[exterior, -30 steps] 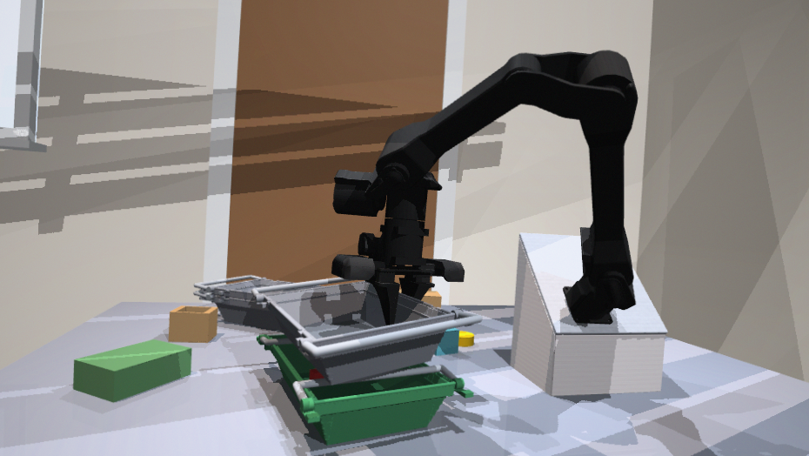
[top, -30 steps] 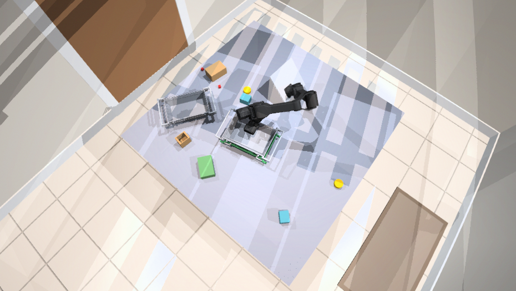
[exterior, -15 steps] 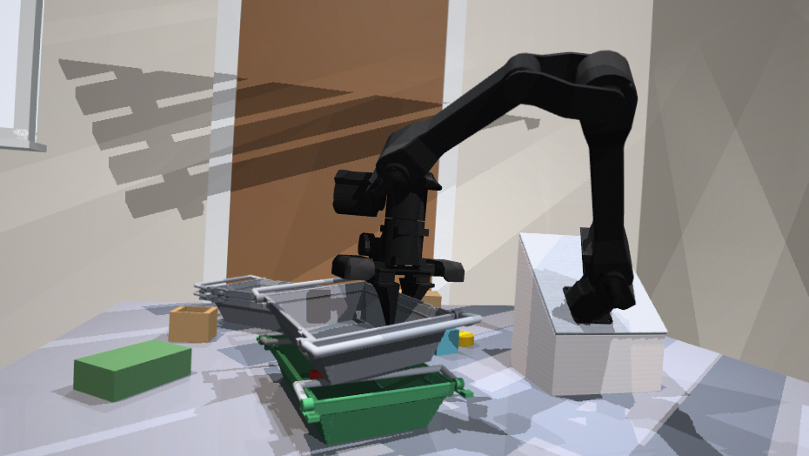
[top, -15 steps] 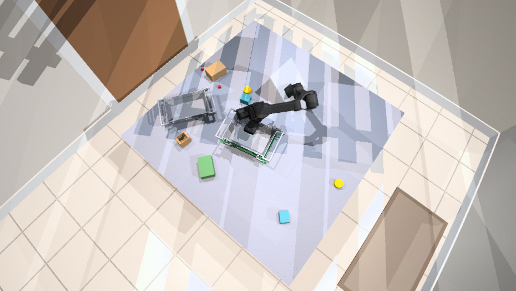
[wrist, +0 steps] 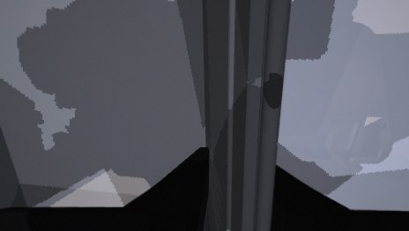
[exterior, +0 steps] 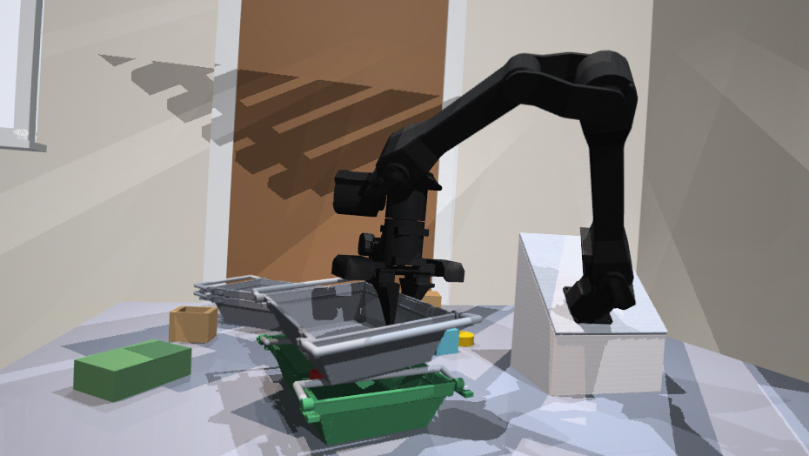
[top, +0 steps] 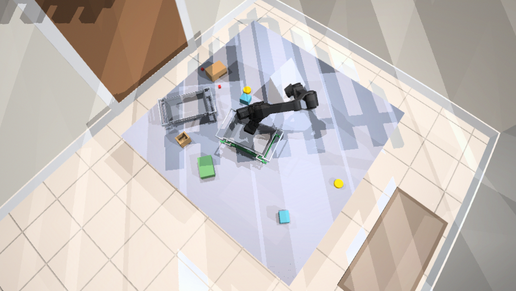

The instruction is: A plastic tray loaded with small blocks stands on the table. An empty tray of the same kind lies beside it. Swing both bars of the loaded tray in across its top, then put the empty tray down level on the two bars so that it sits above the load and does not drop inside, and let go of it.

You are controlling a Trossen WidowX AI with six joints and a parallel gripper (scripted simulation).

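Right now the grey tray is 70 mm ahead of my gripper tip, 30 mm above it and 20 mm to the left of it. From my gripper tip the other things lie so: green block (360 mm ahead, 70 mm below, 50 mm to the right); box (340 mm ahead, 270 mm to the right, 80 mm below); red block (110 mm ahead, 80 mm below, 30 mm to the right).
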